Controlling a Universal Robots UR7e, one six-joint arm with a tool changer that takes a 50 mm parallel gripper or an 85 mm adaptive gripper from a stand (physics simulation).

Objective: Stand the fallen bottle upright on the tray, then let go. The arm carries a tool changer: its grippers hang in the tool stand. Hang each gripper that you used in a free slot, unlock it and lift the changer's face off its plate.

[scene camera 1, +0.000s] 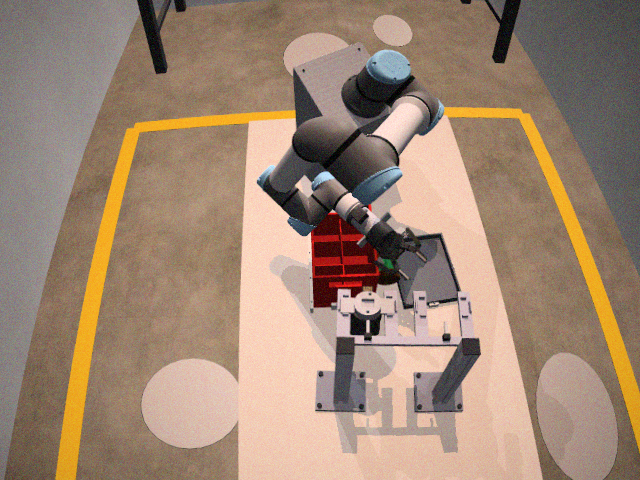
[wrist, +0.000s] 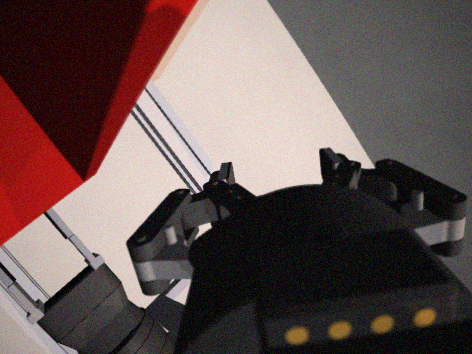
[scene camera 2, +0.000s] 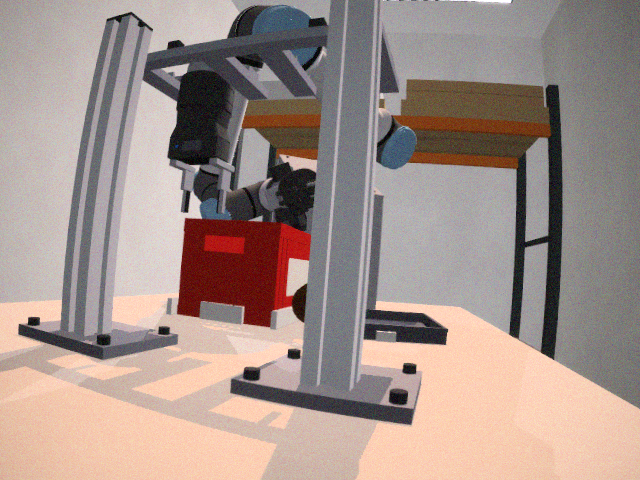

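Where they show: end effector, tool point: (scene camera 1: 370, 226); arm's base, origin of the base link: (scene camera 1: 363, 96).
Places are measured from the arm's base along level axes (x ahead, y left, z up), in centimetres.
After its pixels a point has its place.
The bottle (scene camera 1: 386, 264) {x 44.6, y -1.7, z -29.3 cm} (scene camera 2: 299, 303) {x 47.7, y -3.6, z -33.4 cm}, green and brown, is low down between the red crate and the tray's left side in scene camera 1. Its brown part shows beside the crate in scene camera 2, mostly behind a stand post. Its exact tilt and what it rests on are unclear. It does not show in the wrist view. The dark tray (scene camera 1: 436, 276) {x 47.5, y 15.2, z -36.8 cm} (scene camera 2: 413, 335) {x 57.3, y 15.5, z -36.1 cm} lies right of the crate. My gripper (scene camera 1: 415, 267) (wrist: 277, 167), the black adaptive one, is open above the tray's left part, with nothing between its fingertips. In scene camera 2 a post hides its fingers.
The tool stand (scene camera 1: 403, 340) {x 81.3, y -9.5, z -3.1 cm} (scene camera 2: 341, 206) {x 88.5, y 4.1, z -21.9 cm} stands in front of the crate and tray. The parallel gripper (scene camera 1: 365, 325) (scene camera 2: 201, 118) hangs in its left slot; the slots to the right hold no gripper. The red compartmented crate (scene camera 1: 343, 238) {x 27.6, y -11.4, z -36.5 cm} (scene camera 2: 227, 279) {x 52.3, y -15.8, z -30.0 cm} (wrist: 25, 200) {x 52.5, y -9.8, z -20.6 cm} stands close left of the bottle.
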